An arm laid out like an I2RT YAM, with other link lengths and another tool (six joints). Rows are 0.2 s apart.
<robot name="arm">
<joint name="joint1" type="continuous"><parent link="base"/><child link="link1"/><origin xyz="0 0 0.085"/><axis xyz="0 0 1"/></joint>
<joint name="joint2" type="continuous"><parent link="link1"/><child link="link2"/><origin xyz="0.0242 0.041 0.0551" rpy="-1.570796 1.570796 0"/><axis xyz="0 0 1"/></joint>
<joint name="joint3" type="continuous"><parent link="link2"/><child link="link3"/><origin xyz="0 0.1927 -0.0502" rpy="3.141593 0 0"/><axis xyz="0 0 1"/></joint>
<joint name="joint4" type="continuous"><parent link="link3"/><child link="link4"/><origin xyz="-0.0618 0.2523 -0.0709"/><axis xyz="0 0 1"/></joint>
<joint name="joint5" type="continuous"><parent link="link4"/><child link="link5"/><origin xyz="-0.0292 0.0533 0.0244" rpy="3.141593 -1.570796 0"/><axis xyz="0 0 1"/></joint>
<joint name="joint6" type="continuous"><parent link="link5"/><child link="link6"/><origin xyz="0 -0.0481 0.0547" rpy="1.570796 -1.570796 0"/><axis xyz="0 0 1"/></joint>
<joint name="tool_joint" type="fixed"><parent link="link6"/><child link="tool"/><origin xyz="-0.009 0.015 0.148" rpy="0 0.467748 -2.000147"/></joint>
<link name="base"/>
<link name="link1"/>
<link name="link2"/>
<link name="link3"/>
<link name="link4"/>
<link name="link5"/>
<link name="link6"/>
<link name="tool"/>
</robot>
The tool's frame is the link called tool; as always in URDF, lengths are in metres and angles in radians. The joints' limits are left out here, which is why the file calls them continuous.
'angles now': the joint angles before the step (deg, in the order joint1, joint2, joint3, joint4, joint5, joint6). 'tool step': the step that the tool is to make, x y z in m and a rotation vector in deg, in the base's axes. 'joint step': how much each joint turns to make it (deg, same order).
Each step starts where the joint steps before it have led.
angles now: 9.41, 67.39, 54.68, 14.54, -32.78, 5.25
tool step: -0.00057, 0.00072, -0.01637, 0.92, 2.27, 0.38
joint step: 0.02, 0.14, -2.57, 1.46, -0.34, 1.53
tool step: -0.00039, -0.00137, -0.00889, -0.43, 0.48, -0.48
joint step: -0.01, -0.37, -1.58, 0.44, 0.47, -0.41
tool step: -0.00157, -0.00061, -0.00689, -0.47, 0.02, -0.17
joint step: 0.01, -0.50, -1.53, 0.64, 0.18, -0.54
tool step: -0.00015, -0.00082, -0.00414, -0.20, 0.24, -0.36
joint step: 0.04, -0.22, -0.76, 0.17, 0.40, -0.18
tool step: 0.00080, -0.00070, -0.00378, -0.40, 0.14, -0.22
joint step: -0.06, 0.18, -0.33, 0.08, 0.17, -0.43
